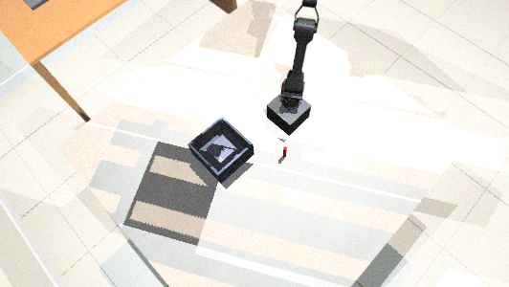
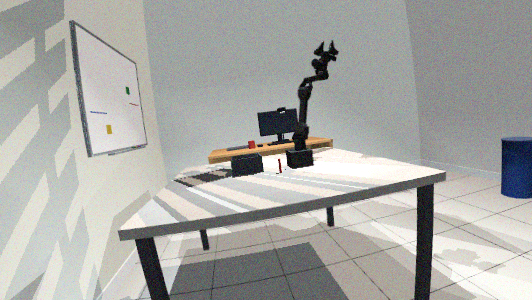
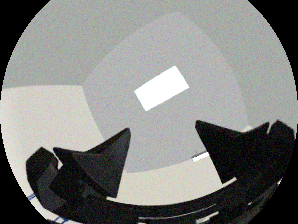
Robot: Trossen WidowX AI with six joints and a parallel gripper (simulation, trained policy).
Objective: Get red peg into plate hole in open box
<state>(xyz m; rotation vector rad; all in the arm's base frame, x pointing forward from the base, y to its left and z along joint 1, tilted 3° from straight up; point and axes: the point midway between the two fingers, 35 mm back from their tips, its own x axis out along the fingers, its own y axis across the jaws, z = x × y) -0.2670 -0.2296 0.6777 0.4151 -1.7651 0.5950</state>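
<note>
Now: the red peg 440 mm ahead of my gripper tip, 350 mm to the left of it and 770 mm below it. From my gripper tip the other things lie so: pale plate 650 mm ahead, 190 mm to the left, 770 mm below; grey-blue box 650 mm ahead, 190 mm to the left, 790 mm below.
</note>
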